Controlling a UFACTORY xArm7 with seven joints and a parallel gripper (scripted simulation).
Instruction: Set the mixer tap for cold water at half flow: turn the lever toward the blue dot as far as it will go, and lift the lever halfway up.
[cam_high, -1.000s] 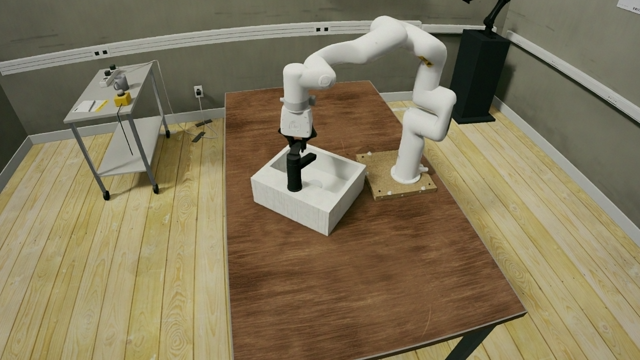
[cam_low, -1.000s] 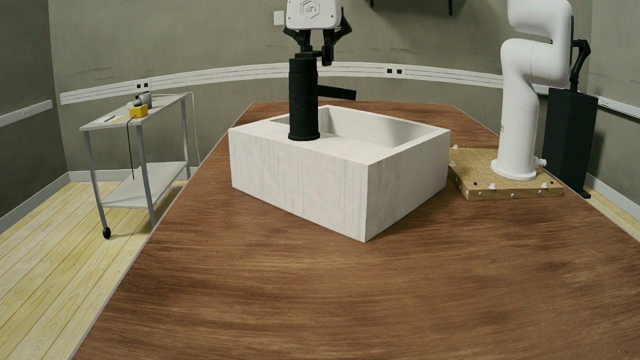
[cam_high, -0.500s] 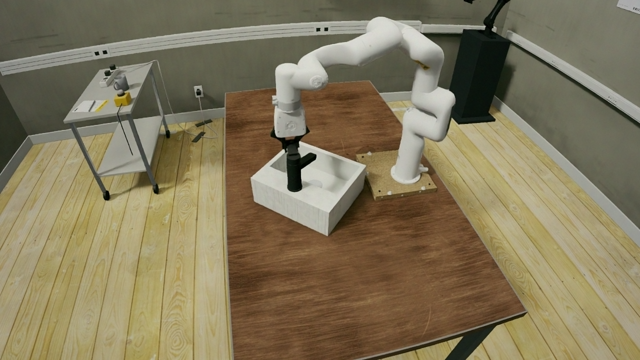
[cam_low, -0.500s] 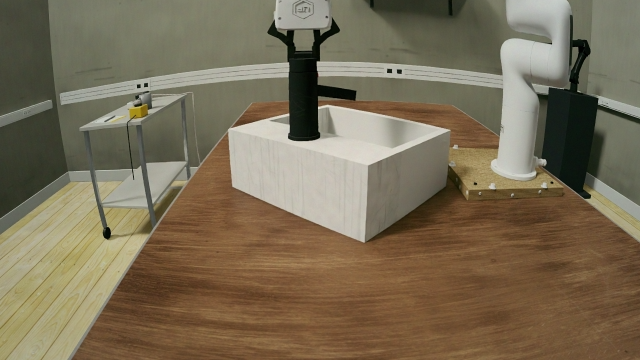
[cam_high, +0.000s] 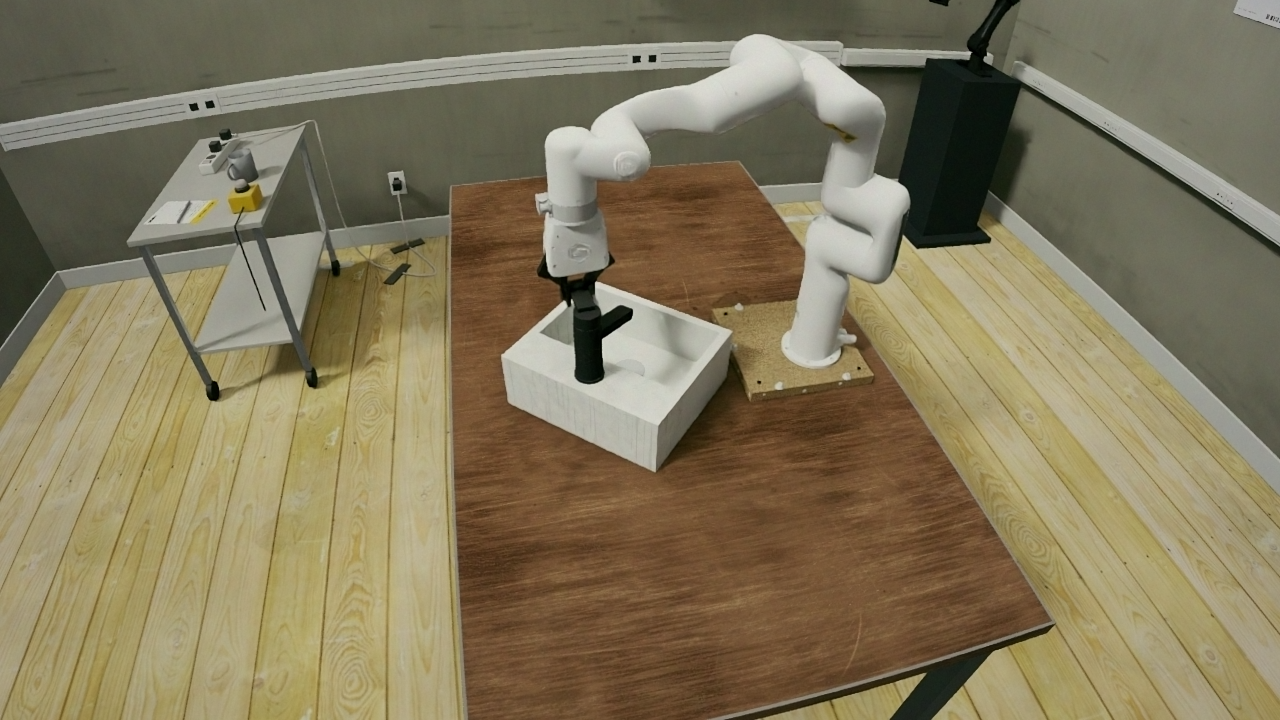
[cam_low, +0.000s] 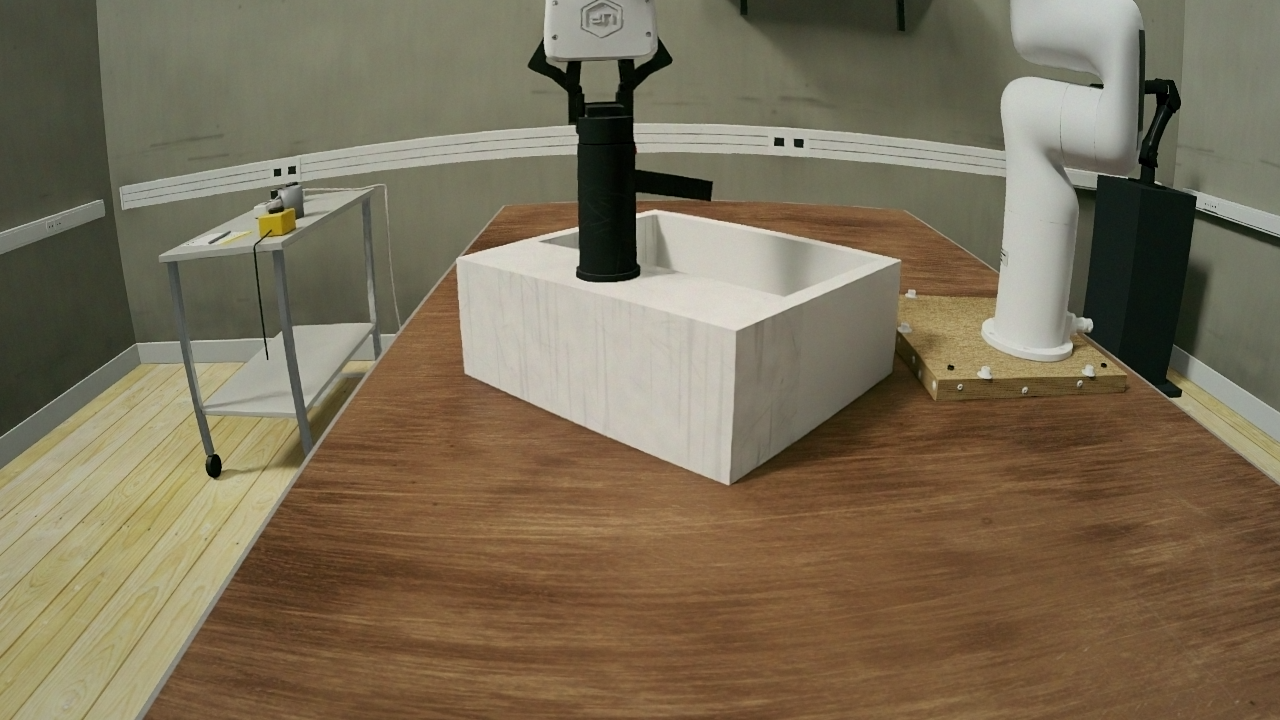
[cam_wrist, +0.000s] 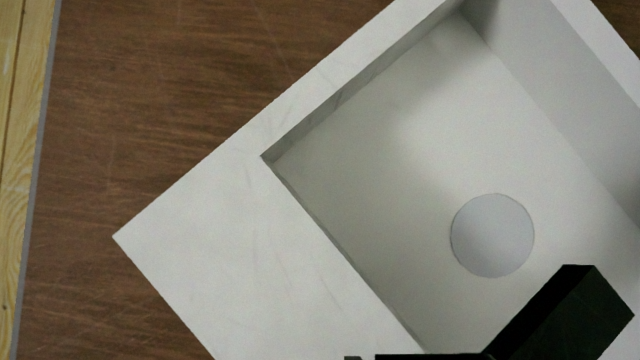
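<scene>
My gripper is now 2 cm to the right of the lever. Round my hand: black mixer tap (2 cm behind, 4 cm to the left, 4 cm below); white sink block (9 cm behind, 3 cm to the right, 22 cm below).
</scene>
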